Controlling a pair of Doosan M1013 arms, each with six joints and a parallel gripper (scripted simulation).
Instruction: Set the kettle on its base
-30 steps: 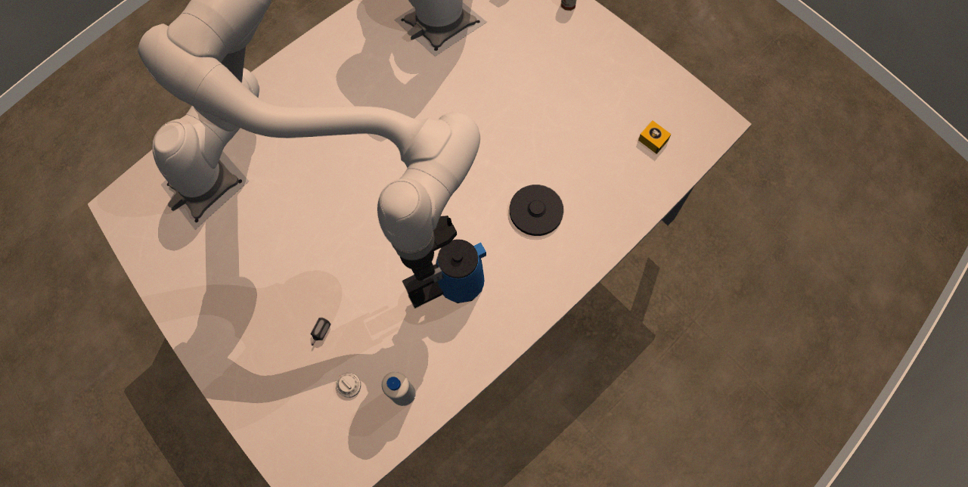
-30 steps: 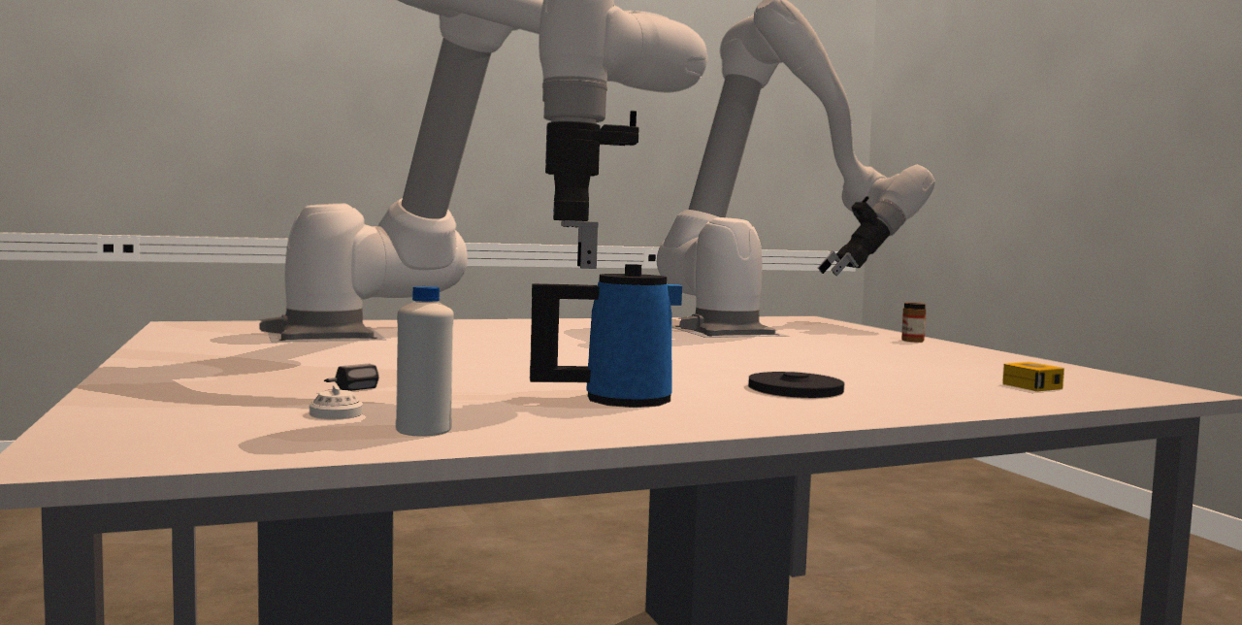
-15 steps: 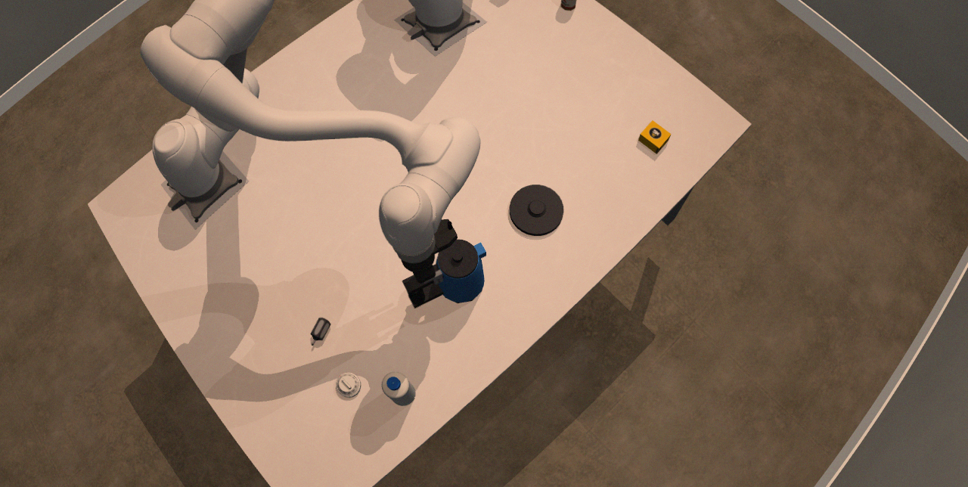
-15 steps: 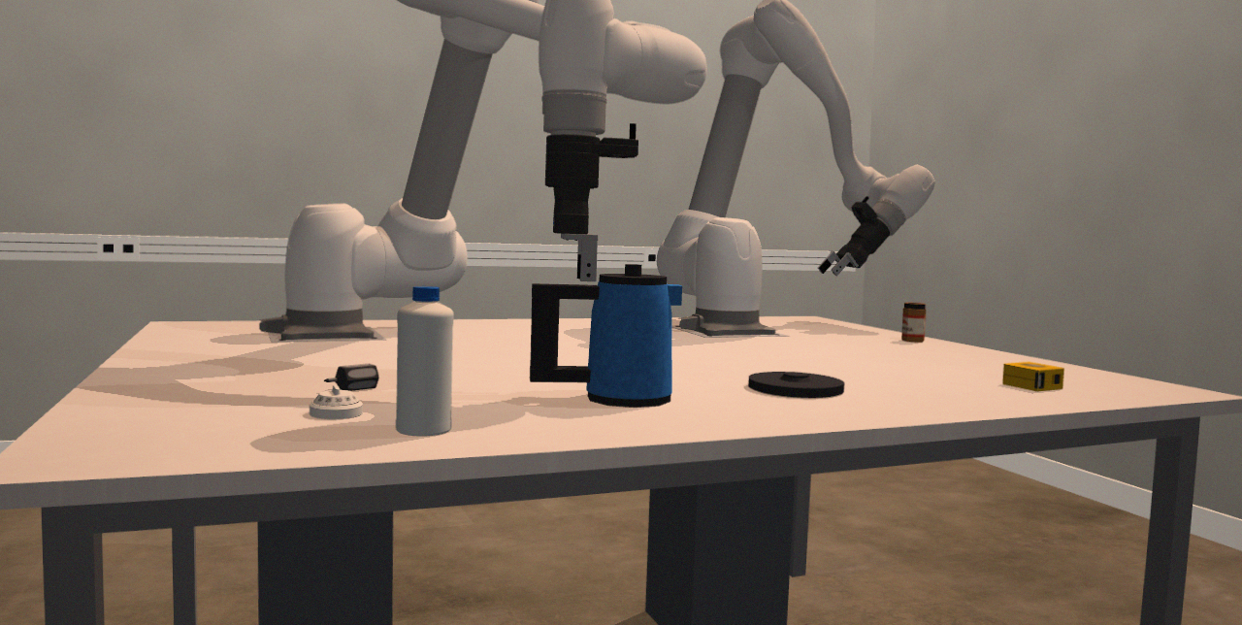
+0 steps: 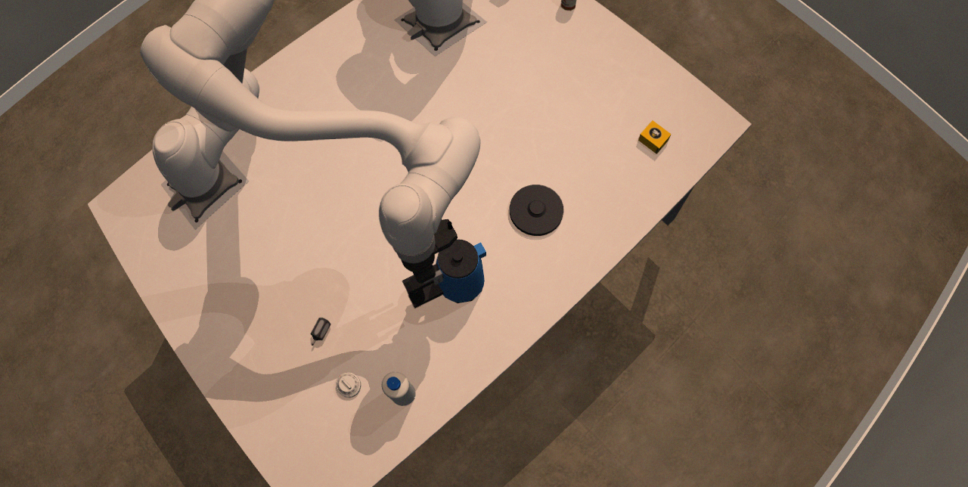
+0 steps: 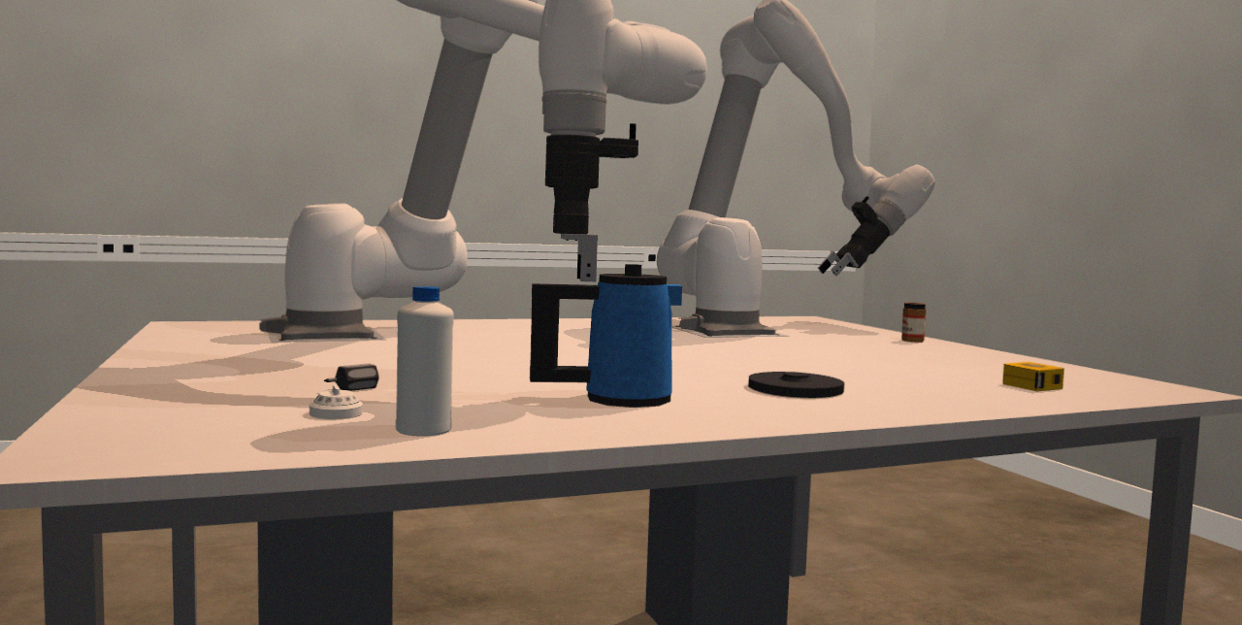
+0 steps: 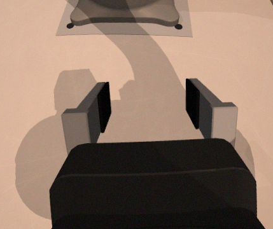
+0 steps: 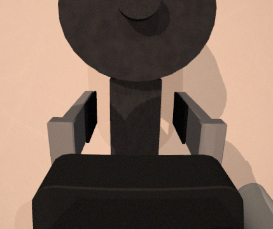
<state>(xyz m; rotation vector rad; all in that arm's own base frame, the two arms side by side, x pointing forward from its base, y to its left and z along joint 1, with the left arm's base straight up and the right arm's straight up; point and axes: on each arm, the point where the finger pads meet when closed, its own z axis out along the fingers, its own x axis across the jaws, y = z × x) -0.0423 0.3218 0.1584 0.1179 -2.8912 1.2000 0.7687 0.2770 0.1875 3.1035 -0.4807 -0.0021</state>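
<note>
Now: right hand 9 cm above the blue kettle, 3 cm to the right of it and 1 cm short of it. The rest, counted from my right hand: round black base: 35 cm to the left, 18 cm below, 1 cm behind; white timer: 34 cm to the right, 17 cm below, 5 cm ahead; small dark tool: 32 cm to the right, 17 cm below, 11 cm behind.
</note>
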